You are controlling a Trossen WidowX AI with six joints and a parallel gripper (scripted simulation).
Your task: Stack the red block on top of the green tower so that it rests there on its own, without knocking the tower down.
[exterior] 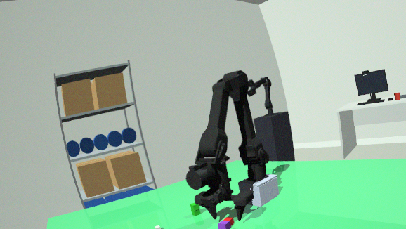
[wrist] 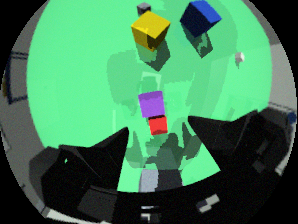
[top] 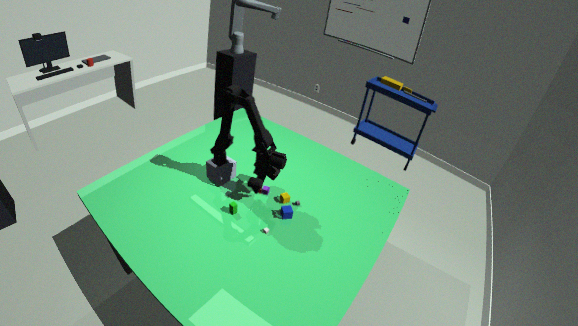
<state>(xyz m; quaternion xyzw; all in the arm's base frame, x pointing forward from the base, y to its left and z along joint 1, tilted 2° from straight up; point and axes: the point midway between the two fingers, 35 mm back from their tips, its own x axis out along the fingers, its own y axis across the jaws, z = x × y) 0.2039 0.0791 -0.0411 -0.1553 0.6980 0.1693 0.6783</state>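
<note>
My gripper tip is 10 mm above the red block. The rest, counted from my gripper tip: yellow block 120 mm ahead, 50 mm to the left, 10 mm below; then purple block 20 mm ahead, 20 mm to the left, 10 mm below; then blue block 190 mm ahead, 20 mm to the right.
</note>
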